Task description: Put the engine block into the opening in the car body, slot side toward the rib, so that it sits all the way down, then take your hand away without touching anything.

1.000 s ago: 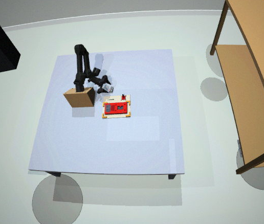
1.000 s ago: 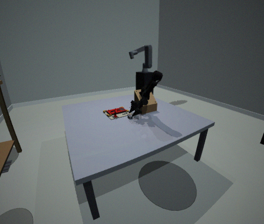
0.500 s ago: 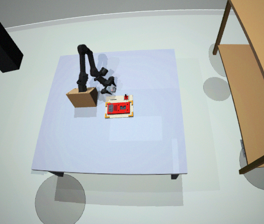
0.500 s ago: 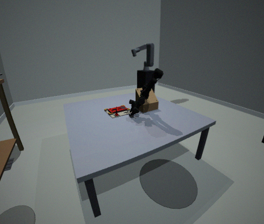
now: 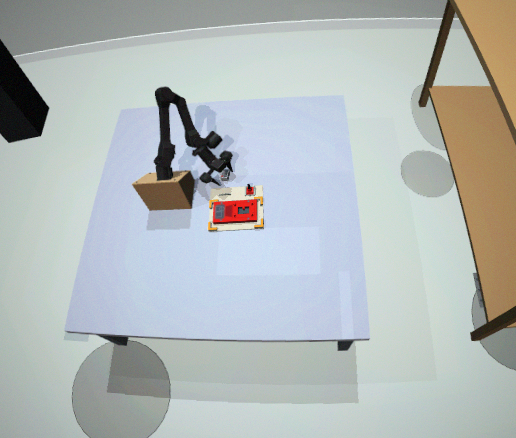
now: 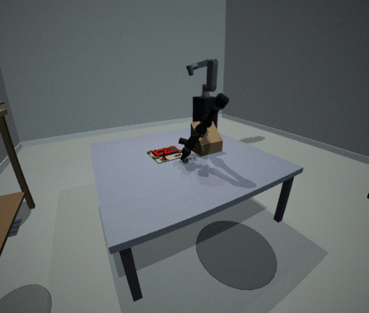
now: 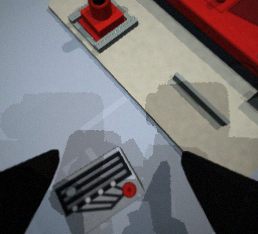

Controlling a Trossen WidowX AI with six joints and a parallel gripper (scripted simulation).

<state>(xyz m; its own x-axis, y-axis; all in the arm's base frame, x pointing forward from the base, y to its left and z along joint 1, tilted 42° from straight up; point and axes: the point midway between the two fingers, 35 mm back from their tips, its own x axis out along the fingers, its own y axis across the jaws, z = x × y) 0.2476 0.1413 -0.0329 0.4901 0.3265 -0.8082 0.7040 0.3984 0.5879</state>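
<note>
Right now the engine block is 20 mm to the left of my gripper tip and 10 mm below it. The rest, counted from my gripper tip: cream base plate (40 mm ahead, 170 mm to the right, 10 mm below).
</note>
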